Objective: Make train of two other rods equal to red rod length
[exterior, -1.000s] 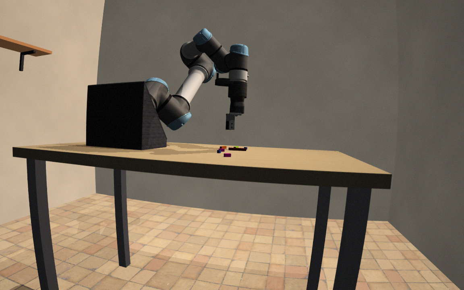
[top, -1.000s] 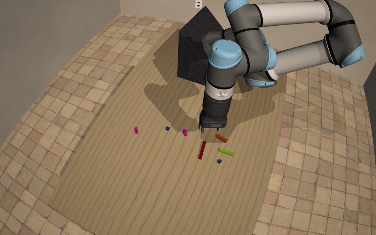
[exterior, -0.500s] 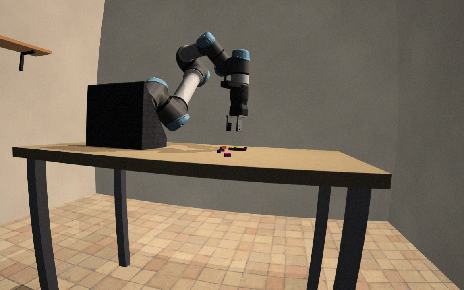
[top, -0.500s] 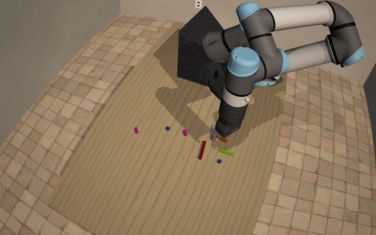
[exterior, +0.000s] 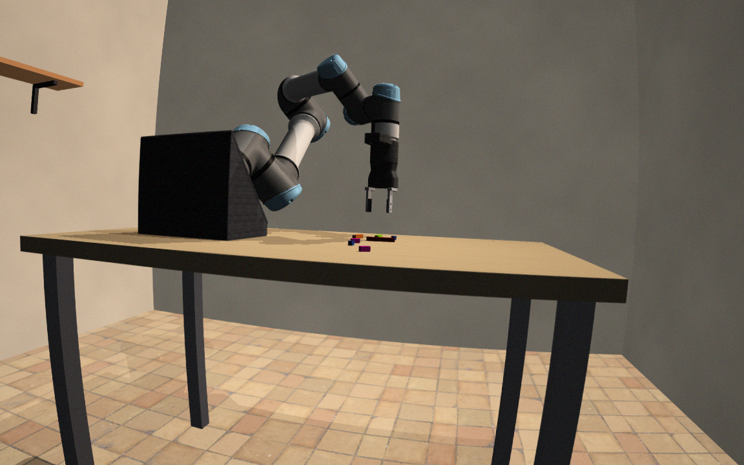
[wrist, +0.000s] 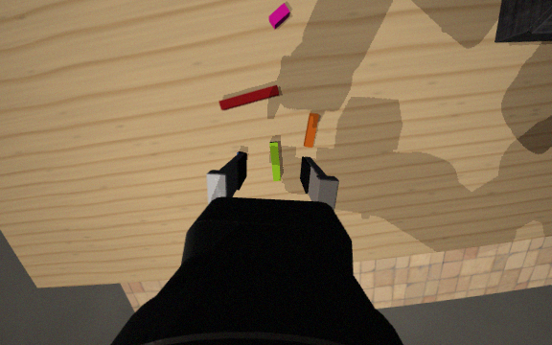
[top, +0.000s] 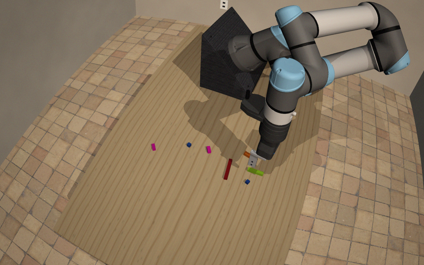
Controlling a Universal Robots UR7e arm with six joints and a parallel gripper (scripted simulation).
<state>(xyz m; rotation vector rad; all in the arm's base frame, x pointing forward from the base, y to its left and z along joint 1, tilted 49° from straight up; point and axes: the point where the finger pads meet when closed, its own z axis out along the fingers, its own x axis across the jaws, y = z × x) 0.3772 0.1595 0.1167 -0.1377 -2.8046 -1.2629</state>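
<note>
Right now my hand is 80 mm above the lime rod and 10 mm to the right of it. Round my hand: red rod: 80 mm below, 70 mm to the right, 30 mm ahead; orange rod: 80 mm below, 50 mm behind, 30 mm to the right.
</note>
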